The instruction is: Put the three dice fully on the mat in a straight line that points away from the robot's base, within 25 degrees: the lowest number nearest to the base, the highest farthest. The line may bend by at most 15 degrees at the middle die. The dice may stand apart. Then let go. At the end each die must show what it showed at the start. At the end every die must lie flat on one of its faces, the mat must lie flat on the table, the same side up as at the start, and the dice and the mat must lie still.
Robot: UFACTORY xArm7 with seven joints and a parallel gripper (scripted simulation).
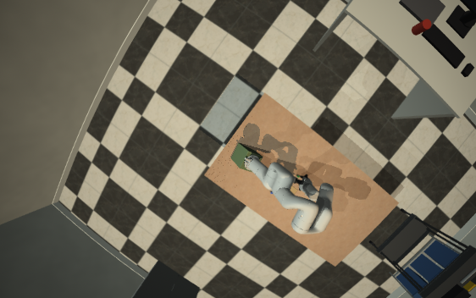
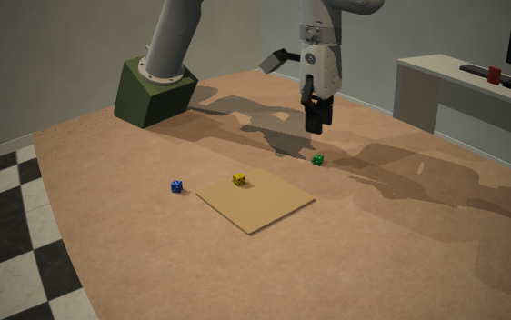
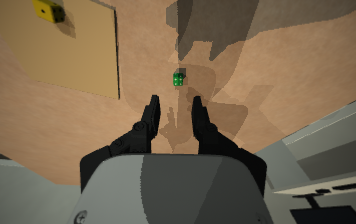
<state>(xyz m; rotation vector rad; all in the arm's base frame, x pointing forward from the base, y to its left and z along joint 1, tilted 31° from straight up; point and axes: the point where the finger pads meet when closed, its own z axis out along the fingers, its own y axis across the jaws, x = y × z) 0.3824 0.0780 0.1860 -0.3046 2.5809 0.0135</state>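
Now: hand 9 cm above the green die. From my hand the other things lie so: tan mat (17 cm to the right, 9 cm below); then blue die (25 cm to the right, 10 cm behind, 9 cm below); then yellow die (16 cm to the right, 8 cm below, 4 cm behind).
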